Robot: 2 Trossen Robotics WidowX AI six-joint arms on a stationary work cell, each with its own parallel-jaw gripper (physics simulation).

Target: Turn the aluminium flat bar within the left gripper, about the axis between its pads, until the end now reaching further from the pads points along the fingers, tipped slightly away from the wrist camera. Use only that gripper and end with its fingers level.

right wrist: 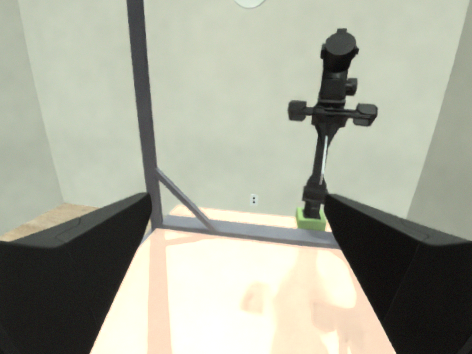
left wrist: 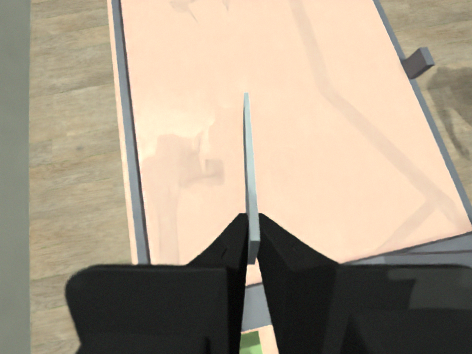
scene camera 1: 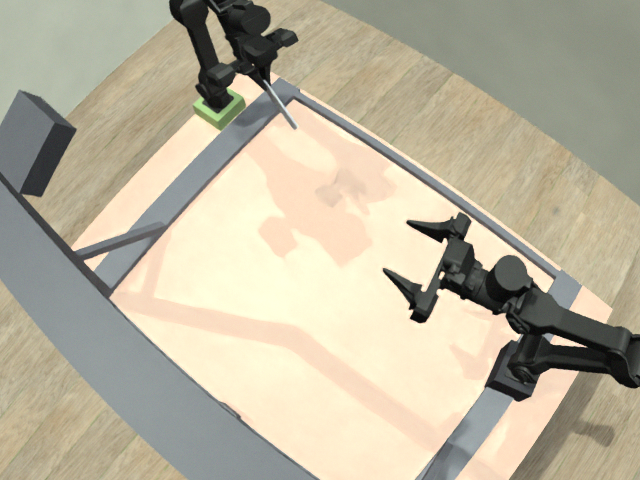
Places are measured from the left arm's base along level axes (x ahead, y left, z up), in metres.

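Pixels of known places: left gripper, fingertip midpoint: [right wrist: 324, 148] [left wrist: 250, 221] [scene camera 1: 267, 89]; right gripper, fingertip midpoint: [right wrist: 239, 201] [scene camera 1: 394, 244]; left arm's base, link origin: [right wrist: 311, 214] [scene camera 1: 217, 100]; right arm's base, link origin: [scene camera 1: 521, 367].
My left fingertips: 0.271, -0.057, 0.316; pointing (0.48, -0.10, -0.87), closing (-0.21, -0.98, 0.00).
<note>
Ahead of a thing's pixels: the offset from my left fingertips to its middle, as dx, dy, dz.
The aluminium flat bar {+0.037, -0.008, -0.016} [scene camera 1: 280, 104] [left wrist: 250, 170] [right wrist: 324, 160] is thin and pale grey. My left gripper [scene camera 1: 265, 81] [left wrist: 250, 221] is shut on it near one end, with its fingers tipped steeply downward. In the left wrist view the long end runs from the pads up the picture, nearly edge-on, and a short stub shows between the fingertips. In scene camera 1 the long end slants down to the right from the fingertips, above the table. My right gripper [scene camera 1: 396, 245] [right wrist: 239, 201] is wide open and empty, far from the bar.
The left arm's green base block [scene camera 1: 219, 109] [left wrist: 251, 343] [right wrist: 310, 220] stands by a grey frame beam [scene camera 1: 193, 167] at the table edge. A slanted brace {-0.142, -0.397, -0.242} [scene camera 1: 124, 240] [right wrist: 182, 196] joins that beam to an upright post [right wrist: 142, 100]. The right arm's dark base [scene camera 1: 511, 379] stands at lower right.
</note>
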